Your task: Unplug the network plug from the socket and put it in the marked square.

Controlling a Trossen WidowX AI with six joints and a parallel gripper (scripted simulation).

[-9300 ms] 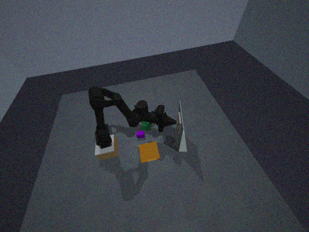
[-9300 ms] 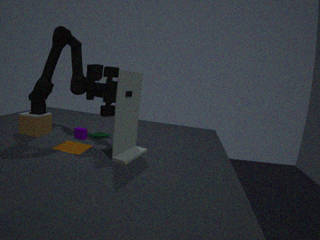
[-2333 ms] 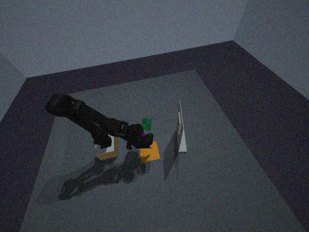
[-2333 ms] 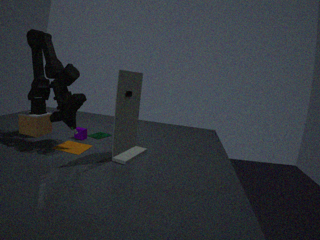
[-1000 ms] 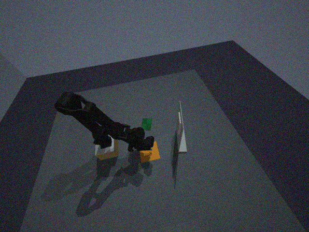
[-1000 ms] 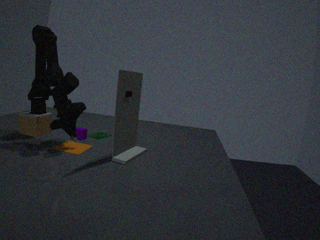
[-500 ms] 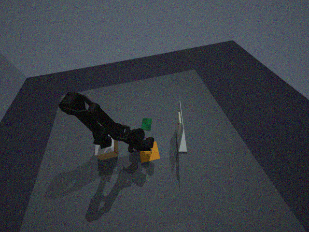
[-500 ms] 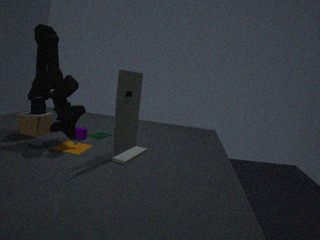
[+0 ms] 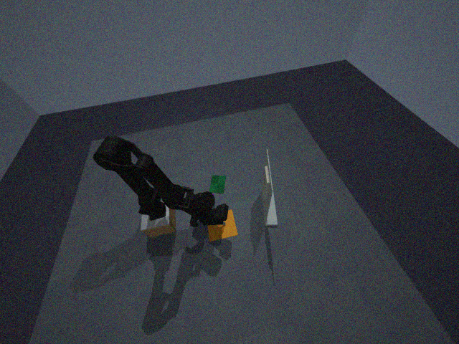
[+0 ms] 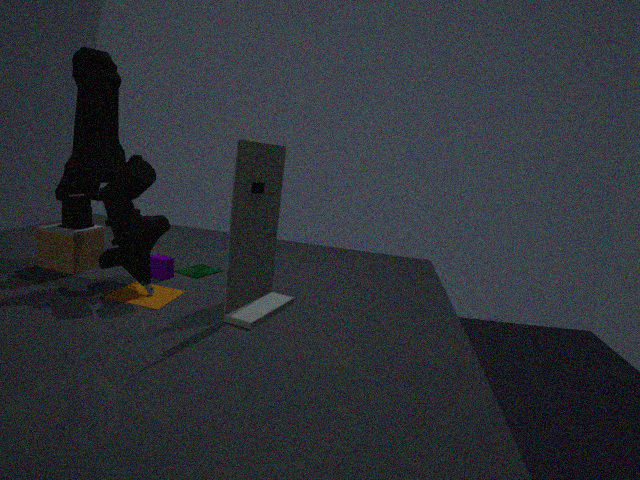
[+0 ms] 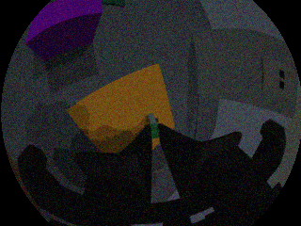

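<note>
The orange square lies 2 cm below my gripper tip. Also, from my gripper tip: upright panel: 20 cm ahead, 11 cm above, 2 cm to the left; then network plug: right at my gripper tip; then flat green block: 21 cm to the left, 3 cm ahead, 2 cm below.
</note>
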